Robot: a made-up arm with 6 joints. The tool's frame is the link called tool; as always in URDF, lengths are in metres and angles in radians. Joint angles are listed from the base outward. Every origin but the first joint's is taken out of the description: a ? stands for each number. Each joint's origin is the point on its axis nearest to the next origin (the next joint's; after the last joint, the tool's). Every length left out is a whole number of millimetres.
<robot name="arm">
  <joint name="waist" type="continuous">
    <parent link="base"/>
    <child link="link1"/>
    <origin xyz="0 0 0.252"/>
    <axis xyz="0 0 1"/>
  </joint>
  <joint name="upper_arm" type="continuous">
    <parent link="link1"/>
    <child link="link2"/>
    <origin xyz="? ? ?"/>
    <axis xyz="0 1 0"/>
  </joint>
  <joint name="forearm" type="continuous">
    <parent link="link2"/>
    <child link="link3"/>
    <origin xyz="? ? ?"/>
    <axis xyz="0 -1 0"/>
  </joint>
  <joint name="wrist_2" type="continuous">
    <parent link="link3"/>
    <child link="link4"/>
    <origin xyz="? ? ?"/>
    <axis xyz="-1 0 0"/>
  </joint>
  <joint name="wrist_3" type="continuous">
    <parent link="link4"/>
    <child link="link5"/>
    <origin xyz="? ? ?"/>
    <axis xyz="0 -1 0"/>
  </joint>
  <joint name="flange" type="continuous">
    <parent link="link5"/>
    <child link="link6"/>
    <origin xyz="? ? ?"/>
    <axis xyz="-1 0 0"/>
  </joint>
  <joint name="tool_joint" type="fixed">
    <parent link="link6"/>
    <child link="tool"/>
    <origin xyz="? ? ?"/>
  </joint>
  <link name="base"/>
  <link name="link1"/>
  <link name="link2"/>
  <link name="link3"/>
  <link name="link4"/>
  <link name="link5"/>
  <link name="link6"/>
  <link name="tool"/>
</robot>
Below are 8 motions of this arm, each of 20 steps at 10 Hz.
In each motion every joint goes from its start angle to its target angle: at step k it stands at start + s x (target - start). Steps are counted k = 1, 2, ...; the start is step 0. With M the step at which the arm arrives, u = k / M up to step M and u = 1 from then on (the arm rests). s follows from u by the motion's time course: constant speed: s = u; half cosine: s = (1 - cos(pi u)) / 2; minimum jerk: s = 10 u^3 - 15 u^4 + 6 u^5.
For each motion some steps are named. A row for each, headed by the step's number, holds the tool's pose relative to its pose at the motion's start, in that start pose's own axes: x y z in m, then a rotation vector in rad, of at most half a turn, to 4 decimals.
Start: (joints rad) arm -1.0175 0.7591 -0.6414 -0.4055 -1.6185 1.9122
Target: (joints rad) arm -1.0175 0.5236 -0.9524 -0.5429 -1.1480 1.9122
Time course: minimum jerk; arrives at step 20
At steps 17, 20:
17: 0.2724 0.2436 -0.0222 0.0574 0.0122 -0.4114
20: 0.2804 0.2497 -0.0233 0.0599 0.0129 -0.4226

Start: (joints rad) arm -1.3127 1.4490 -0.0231 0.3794 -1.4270 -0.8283
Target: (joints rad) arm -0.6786 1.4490 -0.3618 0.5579 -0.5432 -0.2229
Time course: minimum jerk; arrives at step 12
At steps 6, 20:
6: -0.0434 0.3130 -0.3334 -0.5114 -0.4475 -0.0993
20: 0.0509 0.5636 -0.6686 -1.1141 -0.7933 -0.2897

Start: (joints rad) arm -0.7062 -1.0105 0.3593 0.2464 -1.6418 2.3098
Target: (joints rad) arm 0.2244 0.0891 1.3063 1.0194 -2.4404 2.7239
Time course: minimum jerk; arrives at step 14
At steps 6, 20:
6: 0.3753 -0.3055 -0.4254 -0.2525 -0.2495 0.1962
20: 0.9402 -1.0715 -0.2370 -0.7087 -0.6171 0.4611

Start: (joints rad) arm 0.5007 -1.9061 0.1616 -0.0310 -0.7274 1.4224
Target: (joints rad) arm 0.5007 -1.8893 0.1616 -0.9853 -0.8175 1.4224
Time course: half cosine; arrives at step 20
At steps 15, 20:
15: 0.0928 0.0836 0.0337 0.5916 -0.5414 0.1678
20: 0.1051 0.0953 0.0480 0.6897 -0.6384 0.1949

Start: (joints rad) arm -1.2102 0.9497 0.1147 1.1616 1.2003 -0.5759
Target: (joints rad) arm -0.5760 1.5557 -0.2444 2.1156 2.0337 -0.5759
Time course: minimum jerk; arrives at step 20
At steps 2, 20:
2: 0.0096 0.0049 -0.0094 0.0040 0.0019 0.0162
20: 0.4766 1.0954 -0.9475 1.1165 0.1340 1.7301

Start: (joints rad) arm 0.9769 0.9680 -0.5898 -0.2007 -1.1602 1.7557
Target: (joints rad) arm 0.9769 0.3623 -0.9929 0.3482 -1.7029 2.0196
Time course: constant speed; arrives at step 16
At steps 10, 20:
10: 0.0547 0.4330 0.0334 -0.2483 0.2659 0.2897
20: 0.1671 0.6597 0.0436 -0.3161 0.4188 0.4803

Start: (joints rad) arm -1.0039 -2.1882 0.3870 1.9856 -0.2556 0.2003
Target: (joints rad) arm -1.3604 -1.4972 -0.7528 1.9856 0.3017 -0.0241
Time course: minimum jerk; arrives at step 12
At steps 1, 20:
1: 0.0038 0.0045 0.0084 -0.0018 -0.0093 0.0057
20: -0.3119 1.0232 1.0731 -0.2533 -1.3099 1.6111

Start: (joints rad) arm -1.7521 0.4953 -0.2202 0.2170 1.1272 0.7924
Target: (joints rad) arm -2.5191 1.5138 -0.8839 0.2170 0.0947 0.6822
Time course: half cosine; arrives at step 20
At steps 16, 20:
16: -1.0175 0.3934 -0.8277 0.9257 1.9336 1.3356
20: -1.1352 0.4228 -0.8195 1.1275 2.0503 1.4923

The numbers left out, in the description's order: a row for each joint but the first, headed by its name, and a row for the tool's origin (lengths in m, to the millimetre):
upper_arm: 0 0 0
forearm: 0 0 1.367
wrist_2: 0.666 0 0
wrist_3: 0 -0.147 0
flange: 0 0 0
tool: 0 0 0

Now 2 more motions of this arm.
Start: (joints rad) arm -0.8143 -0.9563 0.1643 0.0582 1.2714 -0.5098
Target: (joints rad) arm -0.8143 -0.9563 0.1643 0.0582 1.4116 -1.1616
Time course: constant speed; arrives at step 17
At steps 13, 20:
13: 0.0000 0.0000 0.0000 0.4980 -0.0786 0.0746
20: 0.0000 0.0000 0.0000 0.6507 -0.0957 0.1059

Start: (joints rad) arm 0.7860 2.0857 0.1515 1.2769 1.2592 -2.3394
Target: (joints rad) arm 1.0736 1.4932 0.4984 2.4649 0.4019 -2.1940
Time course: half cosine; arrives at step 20
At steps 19, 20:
19: 0.3319 0.9277 -0.8453 -1.8572 -0.2845 -0.9518
20: 0.3330 0.9309 -0.8528 -1.8701 -0.2902 -0.9546

